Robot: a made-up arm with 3 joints. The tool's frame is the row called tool.
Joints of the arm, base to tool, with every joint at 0 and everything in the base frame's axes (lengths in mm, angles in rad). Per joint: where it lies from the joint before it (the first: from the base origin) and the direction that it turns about. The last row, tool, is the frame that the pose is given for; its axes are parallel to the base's.
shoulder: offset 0 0 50 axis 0 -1 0
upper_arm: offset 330 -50 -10 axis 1 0 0
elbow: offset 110 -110 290 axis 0 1 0
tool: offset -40 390 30
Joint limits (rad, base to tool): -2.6..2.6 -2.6..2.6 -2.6..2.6
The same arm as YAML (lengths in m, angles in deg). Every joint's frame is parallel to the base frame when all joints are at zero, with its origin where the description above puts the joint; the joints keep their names.
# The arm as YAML. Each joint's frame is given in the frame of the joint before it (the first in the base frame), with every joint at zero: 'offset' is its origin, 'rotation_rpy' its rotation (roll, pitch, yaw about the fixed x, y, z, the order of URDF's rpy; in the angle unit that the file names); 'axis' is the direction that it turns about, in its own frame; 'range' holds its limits. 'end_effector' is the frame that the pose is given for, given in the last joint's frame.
length_unit: m
angle_unit: deg
chain:
  - id: shoulder
    offset: [0.0, 0.0, 0.05]
    rotation_rpy: [0.0, 0.0, 0.0]
    axis: [0.0, -1.0, 0.0]
    range: [-148.97, 148.97]
  - id: upper_arm
    offset: [0.33, -0.05, -0.01]
    rotation_rpy: [0.0, 0.0, 0.0]
    axis: [1.0, 0.0, 0.0]
    range: [-148.97, 148.97]
  - id: elbow
    offset: [0.11, -0.11, 0.29]
    rotation_rpy: [0.0, 0.0, 0.0]
    axis: [0.0, 1.0, 0.0]
    range: [-148.97, 148.97]
end_effector:
  offset: [-0.04, 0.39, 0.03]
  rotation_rpy: [0.0, 0.0, 0.0]

